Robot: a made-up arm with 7 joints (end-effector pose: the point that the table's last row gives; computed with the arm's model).
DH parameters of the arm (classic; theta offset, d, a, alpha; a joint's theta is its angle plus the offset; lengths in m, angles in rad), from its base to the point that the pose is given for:
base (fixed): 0 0 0 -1.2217
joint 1: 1.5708 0 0 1.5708
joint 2: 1.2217 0 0 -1.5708
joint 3: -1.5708 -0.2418 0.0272 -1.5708
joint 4: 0 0 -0.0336 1.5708
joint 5: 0 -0.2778 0 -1.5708
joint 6: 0 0 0 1.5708
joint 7: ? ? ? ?
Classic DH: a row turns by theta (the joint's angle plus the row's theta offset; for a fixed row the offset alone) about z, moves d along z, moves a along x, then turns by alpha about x.
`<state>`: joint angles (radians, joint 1 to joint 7).
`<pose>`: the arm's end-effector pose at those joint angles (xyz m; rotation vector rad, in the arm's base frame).
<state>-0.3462 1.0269 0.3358 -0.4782 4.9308 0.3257 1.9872</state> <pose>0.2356 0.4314 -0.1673 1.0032 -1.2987 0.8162</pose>
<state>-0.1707 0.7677 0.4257 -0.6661 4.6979 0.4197 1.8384</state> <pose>0.2245 0.3741 -0.2659 1.1088 -1.1065 0.5658</pose>
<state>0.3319 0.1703 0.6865 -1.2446 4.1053 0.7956 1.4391</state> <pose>0.0779 0.2530 -0.3737 1.7274 -0.5837 0.1291</pose>
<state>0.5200 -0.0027 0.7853 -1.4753 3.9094 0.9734 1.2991</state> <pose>0.0073 0.2317 -0.3573 2.0694 -0.2868 -0.0196</pose>
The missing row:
joint 7: 0 0 0 0
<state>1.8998 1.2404 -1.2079 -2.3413 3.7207 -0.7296 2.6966</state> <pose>-0.2438 -0.0814 -0.0409 -1.3026 0.8465 -0.2204</pose>
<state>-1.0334 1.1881 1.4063 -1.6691 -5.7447 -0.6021 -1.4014</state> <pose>-0.0255 0.3383 0.2016 -1.9479 1.0918 -1.2917</pose>
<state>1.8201 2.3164 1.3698 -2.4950 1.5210 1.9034 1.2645</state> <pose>0.1981 -0.0109 -0.1062 0.7379 0.4987 -0.0437</pose>
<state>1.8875 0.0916 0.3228 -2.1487 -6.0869 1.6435 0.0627</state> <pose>-0.2121 0.1231 -0.1767 0.3798 1.2486 0.7943</pose>
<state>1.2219 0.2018 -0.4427 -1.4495 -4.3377 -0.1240 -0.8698</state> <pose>-0.1770 -0.0413 -0.3894 -0.1160 -0.1890 1.0767</pose>
